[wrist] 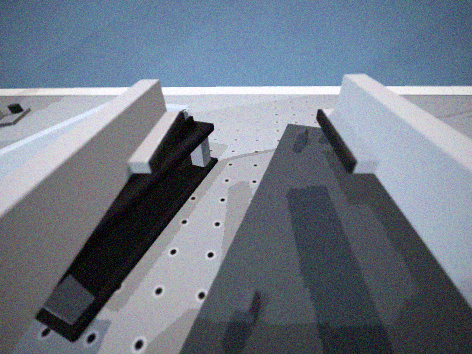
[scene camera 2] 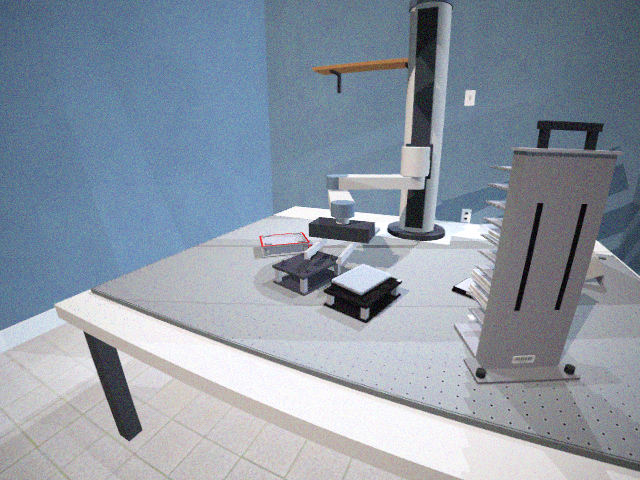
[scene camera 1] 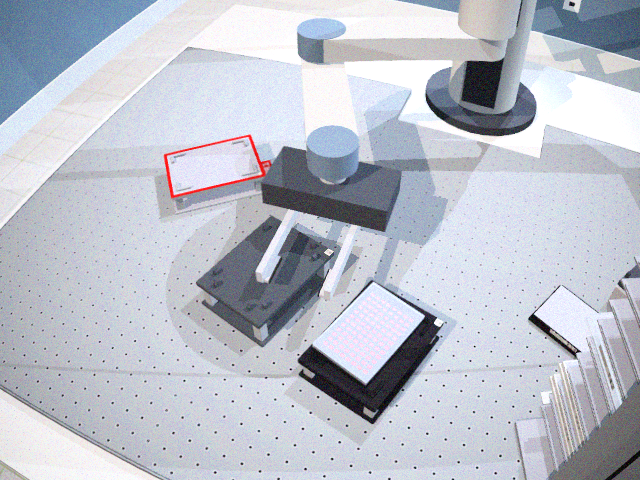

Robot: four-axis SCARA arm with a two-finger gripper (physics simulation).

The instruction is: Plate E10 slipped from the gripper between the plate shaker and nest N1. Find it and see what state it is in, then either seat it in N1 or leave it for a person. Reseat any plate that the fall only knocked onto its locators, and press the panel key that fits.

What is my gripper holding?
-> Nothing.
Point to a red-edged flat plate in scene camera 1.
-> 219, 165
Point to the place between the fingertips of my gripper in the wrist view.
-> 249, 98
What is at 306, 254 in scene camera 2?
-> My gripper.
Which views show my gripper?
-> The wrist view, scene camera 2 and scene camera 1: all of them.
